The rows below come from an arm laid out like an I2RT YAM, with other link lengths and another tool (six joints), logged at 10 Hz.
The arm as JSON. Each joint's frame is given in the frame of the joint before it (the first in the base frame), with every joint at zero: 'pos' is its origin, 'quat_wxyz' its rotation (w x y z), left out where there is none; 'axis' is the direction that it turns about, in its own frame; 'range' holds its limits. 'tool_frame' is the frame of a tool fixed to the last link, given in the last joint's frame.
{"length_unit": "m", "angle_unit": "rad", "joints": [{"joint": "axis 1", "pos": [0.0, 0.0, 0.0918], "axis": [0.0, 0.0, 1.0], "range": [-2.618, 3.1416]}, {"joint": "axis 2", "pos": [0.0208, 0.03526, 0.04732], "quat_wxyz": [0.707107, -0.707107, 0.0, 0.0], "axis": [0.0, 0.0, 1.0], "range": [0.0, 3.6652]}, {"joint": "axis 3", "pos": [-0.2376, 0.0, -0.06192], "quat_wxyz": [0.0, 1.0, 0.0, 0.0], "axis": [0.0, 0.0, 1.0], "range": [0.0, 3.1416]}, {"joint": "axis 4", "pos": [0.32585, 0.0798, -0.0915], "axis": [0.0, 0.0, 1.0], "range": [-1.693, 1.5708]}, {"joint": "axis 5", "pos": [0.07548, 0.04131, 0.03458], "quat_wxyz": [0.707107, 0.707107, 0.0, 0.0], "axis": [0.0, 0.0, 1.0], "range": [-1.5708, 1.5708]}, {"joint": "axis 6", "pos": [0.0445, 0.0, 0.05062], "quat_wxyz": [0.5, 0.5, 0.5, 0.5], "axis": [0.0, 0.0, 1.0], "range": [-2.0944, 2.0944]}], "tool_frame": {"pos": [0.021, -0.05, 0.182], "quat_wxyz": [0.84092, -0.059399, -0.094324, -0.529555]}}
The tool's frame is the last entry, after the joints.
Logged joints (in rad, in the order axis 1, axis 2, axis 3, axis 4, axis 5, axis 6), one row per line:
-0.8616 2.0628 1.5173 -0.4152 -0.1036 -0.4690
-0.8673 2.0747 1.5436 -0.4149 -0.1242 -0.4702
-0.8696 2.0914 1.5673 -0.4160 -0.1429 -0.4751
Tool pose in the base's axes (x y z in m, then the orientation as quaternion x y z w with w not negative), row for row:
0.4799 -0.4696 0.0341 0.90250 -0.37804 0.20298 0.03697
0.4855 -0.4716 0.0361 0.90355 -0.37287 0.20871 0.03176
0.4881 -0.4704 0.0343 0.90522 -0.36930 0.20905 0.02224
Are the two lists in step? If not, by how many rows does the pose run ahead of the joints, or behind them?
The pose runs 1 row ahead of the joints: the pose in row i belongs to the joints in row i + 1.
